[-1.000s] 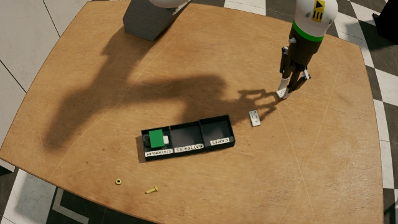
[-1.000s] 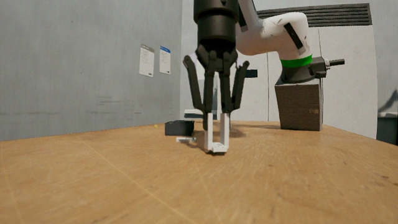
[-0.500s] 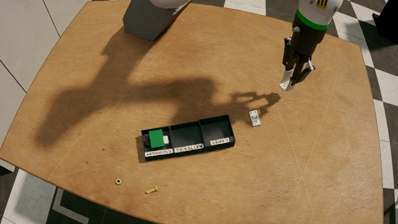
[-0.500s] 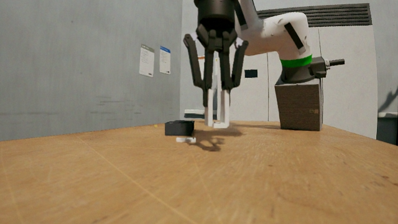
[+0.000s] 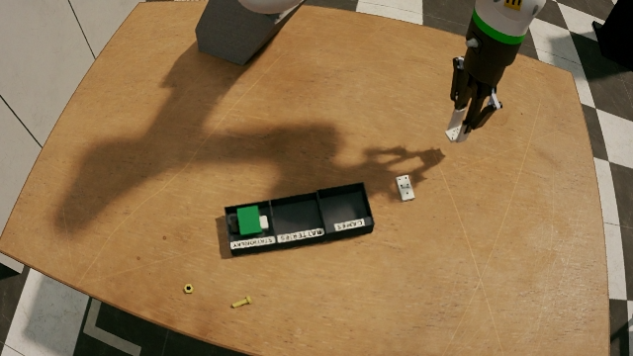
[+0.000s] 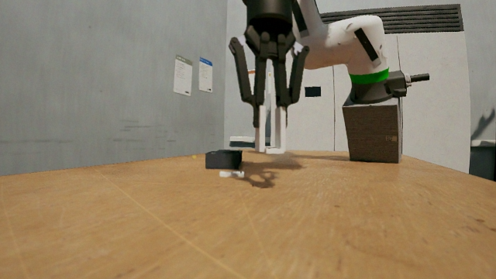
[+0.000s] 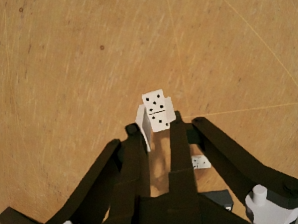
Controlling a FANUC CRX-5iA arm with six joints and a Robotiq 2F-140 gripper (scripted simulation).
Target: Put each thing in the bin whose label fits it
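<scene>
My hand is 120 mm short of the white die-like block, 90 mm above it and 80 mm to the left of it. The rest, counted from my hand: yellow bolt (430 mm ahead, 280 mm to the right, 90 mm below); then flat green block (320 mm to the right, 290 mm ahead, 70 mm below); then black three-part bin tray (260 mm ahead, 240 mm to the right, 80 mm below).
</scene>
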